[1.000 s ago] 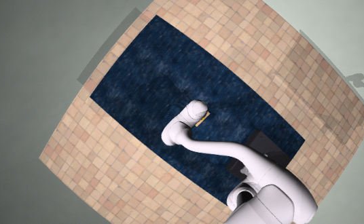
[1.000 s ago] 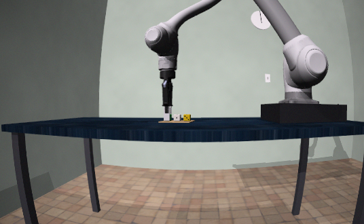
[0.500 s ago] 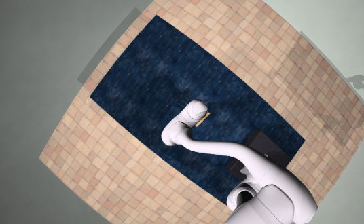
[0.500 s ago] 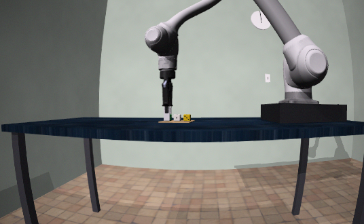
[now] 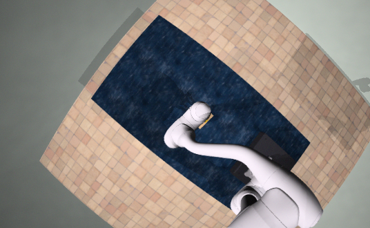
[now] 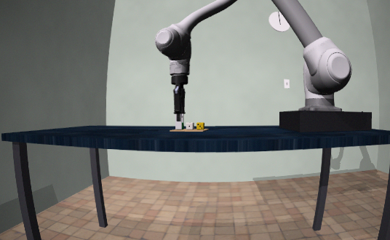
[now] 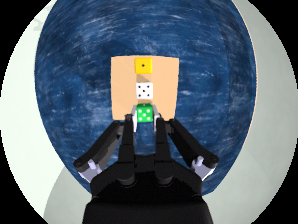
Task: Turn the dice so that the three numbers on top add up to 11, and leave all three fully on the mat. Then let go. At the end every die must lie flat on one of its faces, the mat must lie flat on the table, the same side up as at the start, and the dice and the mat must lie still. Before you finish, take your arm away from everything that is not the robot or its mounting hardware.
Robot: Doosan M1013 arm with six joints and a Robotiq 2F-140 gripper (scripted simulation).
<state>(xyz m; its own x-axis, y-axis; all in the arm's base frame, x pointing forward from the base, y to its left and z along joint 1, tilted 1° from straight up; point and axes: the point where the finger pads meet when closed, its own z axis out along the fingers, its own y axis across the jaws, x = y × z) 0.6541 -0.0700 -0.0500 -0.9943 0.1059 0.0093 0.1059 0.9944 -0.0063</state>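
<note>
My hand is 20 mm above the green die. Round my hand: white die: 50 mm behind, 20 mm below, 10 mm to the left; yellow die: 90 mm behind, 20 mm below, 10 mm to the left; tan mat: 50 mm behind, 40 mm below.
</note>
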